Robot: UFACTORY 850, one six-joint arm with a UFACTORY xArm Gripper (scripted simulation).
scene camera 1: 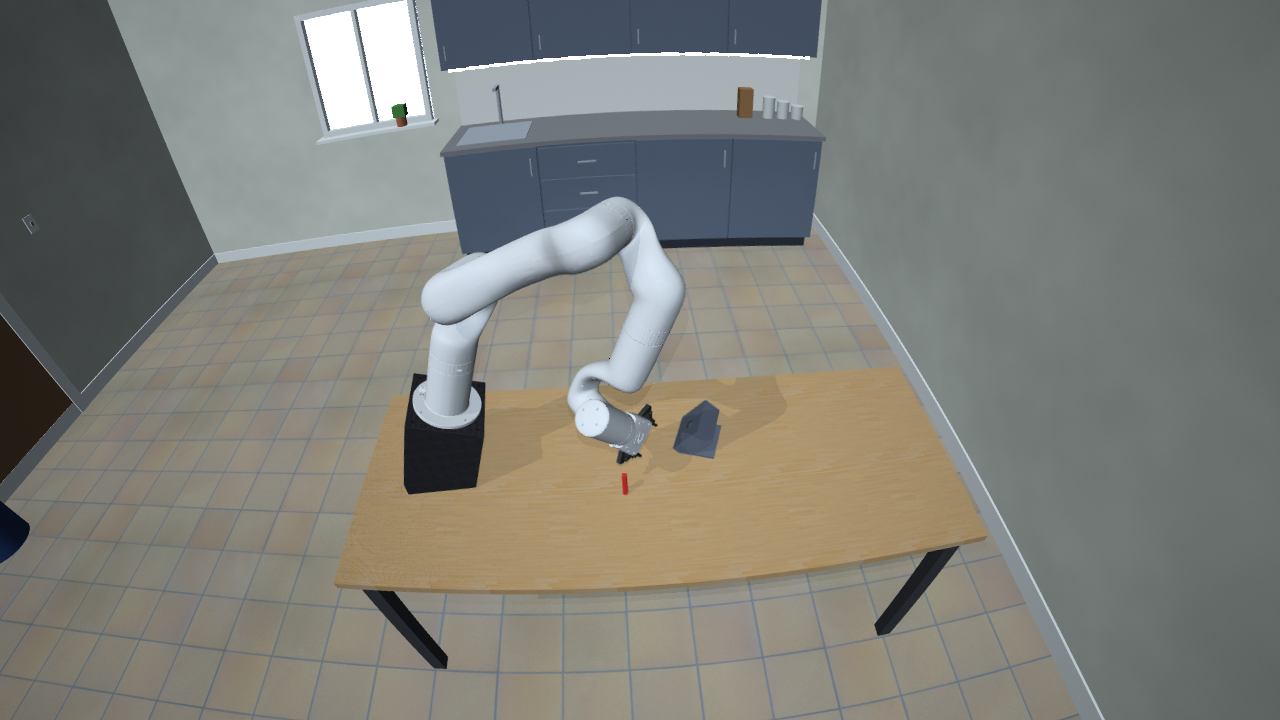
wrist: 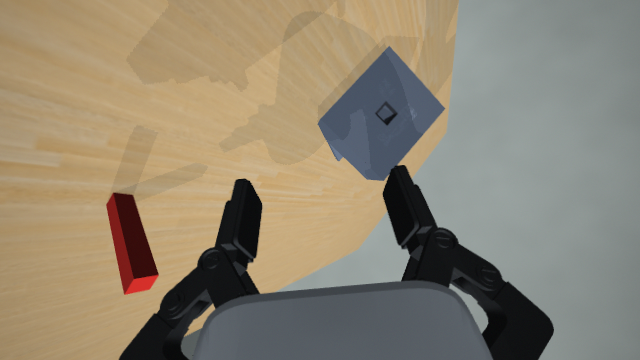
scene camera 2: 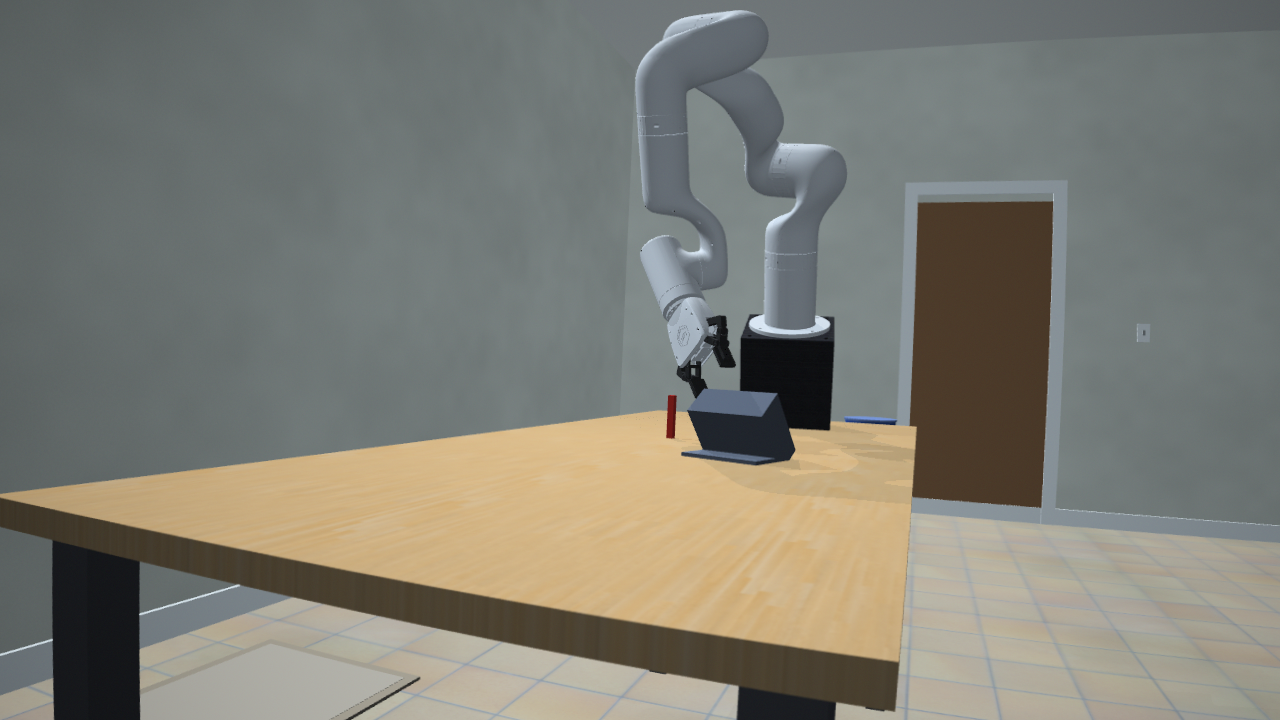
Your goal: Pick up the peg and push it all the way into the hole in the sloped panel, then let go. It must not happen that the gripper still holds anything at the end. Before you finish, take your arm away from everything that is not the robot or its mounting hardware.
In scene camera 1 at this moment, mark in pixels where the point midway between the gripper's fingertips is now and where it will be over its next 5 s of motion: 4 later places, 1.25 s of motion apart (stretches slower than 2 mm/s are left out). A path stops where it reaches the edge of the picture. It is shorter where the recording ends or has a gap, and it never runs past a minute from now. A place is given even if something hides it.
My gripper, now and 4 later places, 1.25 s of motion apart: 645,438; 628,464; 624,475; 624,477; 631,454
